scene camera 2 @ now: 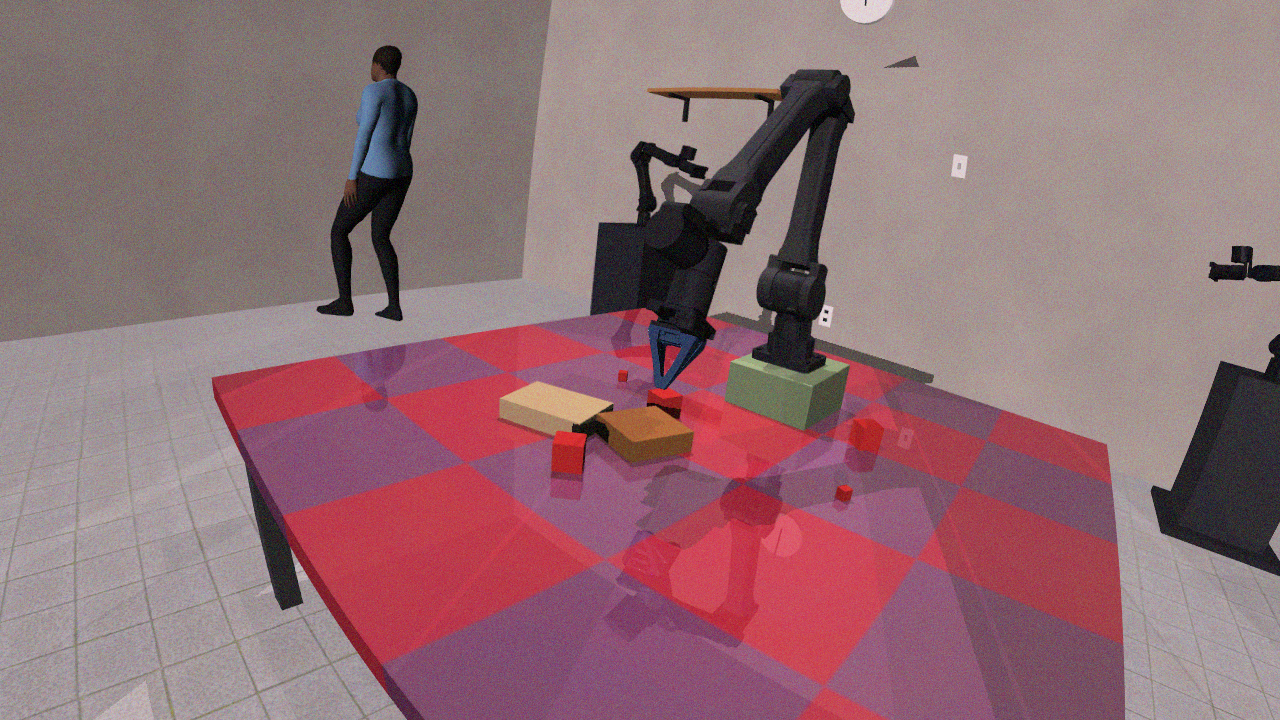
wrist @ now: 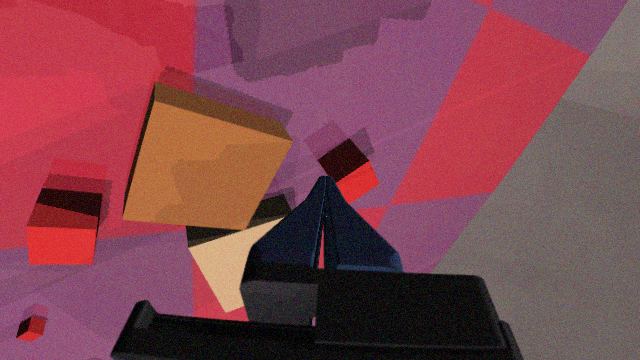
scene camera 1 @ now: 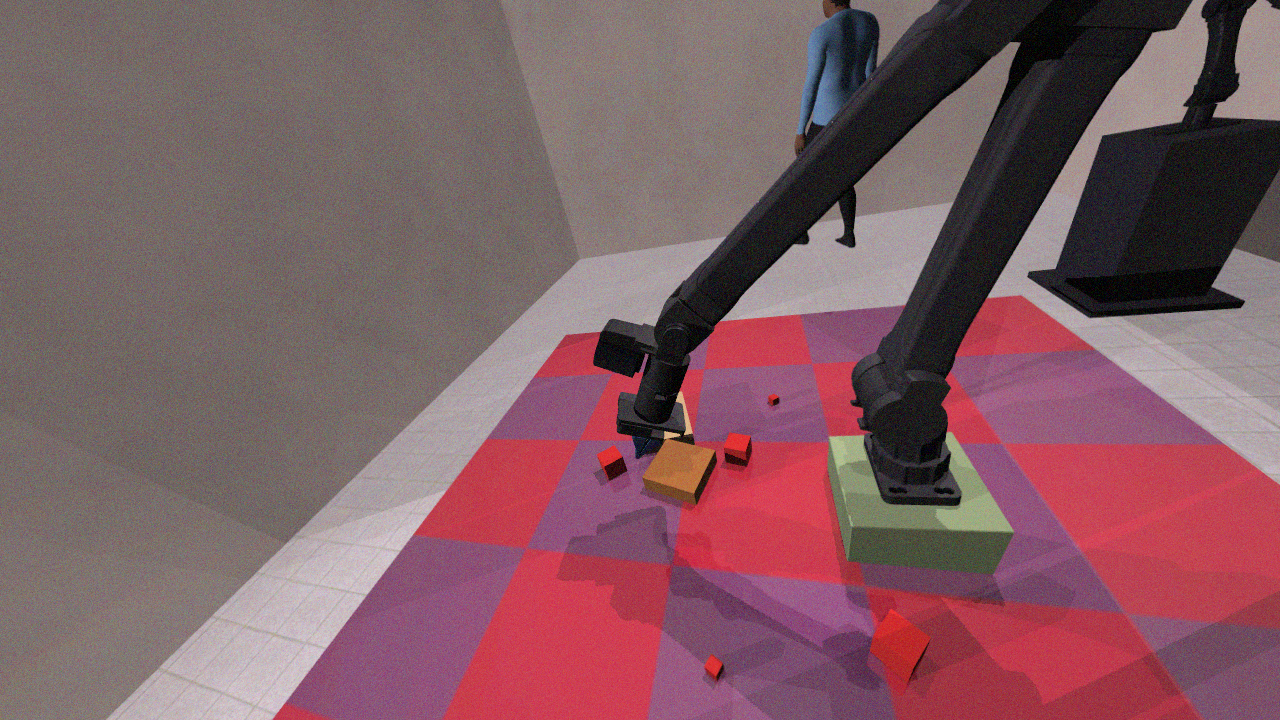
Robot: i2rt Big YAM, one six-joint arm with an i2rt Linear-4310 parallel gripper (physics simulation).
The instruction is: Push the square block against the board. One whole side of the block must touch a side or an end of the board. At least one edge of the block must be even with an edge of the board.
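Places are measured from the arm's base along level axes (x ahead, y left, z up), in centimetres.
Pixels of known places: gripper, fingertip midpoint: (scene camera 2: 660, 388) (wrist: 325, 184) (scene camera 1: 637, 455); arm's base at its link origin: (scene camera 2: 788, 360) (scene camera 1: 907, 469).
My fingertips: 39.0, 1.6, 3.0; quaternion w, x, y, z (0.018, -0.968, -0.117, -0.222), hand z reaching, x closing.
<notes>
Ahead of a thing's pixels: the offset from my fingertips to its top centre, as dx, dy, dz.
The orange-brown square block @[-4.8, -5.7, -8.1] (scene camera 1: 680, 468) (scene camera 2: 646, 429) (wrist: 205, 170) lies flat beside the pale tan board @[+0.7, -19.0, -8.1] (scene camera 1: 686, 422) (scene camera 2: 550, 407) (wrist: 225, 272). Their facing sides stand at an angle, with a dark wedge between them in the wrist view. I cannot tell whether a corner touches. My gripper (scene camera 1: 640, 453) (scene camera 2: 662, 385) (wrist: 325, 184) is shut and empty, its fingertips together above the table. In the wrist view the fingers hide part of the board and their tips overlap a red cube; in scene camera 1 the gripper hides most of the board.
One red cube @[+9.1, -6.4, -7.2] (scene camera 1: 611, 462) (scene camera 2: 568, 454) (wrist: 350, 170) lies near the block and board on one side, another @[-15.1, -10.7, -7.2] (scene camera 1: 737, 448) (scene camera 2: 665, 402) (wrist: 62, 240) on the arm's side. A tiny red cube @[-22.1, -26.5, -9.6] (scene camera 1: 773, 399) (scene camera 2: 622, 376) (wrist: 31, 328) lies farther off. The arm stands on a green base (scene camera 1: 930, 548) (scene camera 2: 765, 401).
</notes>
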